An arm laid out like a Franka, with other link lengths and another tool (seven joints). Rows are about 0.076 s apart.
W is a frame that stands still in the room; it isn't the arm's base.
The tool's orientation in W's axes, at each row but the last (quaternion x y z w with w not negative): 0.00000 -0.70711 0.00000 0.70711; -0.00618 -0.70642 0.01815 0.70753; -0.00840 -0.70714 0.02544 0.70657; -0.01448 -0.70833 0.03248 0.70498; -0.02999 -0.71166 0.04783 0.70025; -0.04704 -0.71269 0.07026 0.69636; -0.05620 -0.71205 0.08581 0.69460; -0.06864 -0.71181 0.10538 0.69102
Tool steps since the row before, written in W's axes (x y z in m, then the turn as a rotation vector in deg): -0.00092 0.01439 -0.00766 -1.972 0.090 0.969; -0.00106 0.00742 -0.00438 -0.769 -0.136 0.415; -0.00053 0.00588 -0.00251 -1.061 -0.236 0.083; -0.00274 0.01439 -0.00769 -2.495 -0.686 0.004; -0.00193 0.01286 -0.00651 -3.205 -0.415 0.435; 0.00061 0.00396 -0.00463 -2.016 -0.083 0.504; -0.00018 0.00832 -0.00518 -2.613 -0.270 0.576; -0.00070 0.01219 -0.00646 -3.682 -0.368 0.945
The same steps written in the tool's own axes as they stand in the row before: -0.00766 0.01439 0.00092 0.969 0.090 1.972; -0.00412 0.00758 0.00093 0.409 -0.137 0.772; -0.00223 0.00600 0.00039 0.073 -0.214 1.066; -0.00670 0.01493 0.00240 -0.028 -0.621 2.512; -0.00503 0.01354 0.00169 0.443 -0.382 3.208; -0.00393 0.00465 -0.00065 0.535 -0.103 2.007; -0.00341 0.00919 -0.00008 0.586 -0.277 2.610; -0.00327 0.01342 0.00017 0.957 -0.411 3.674
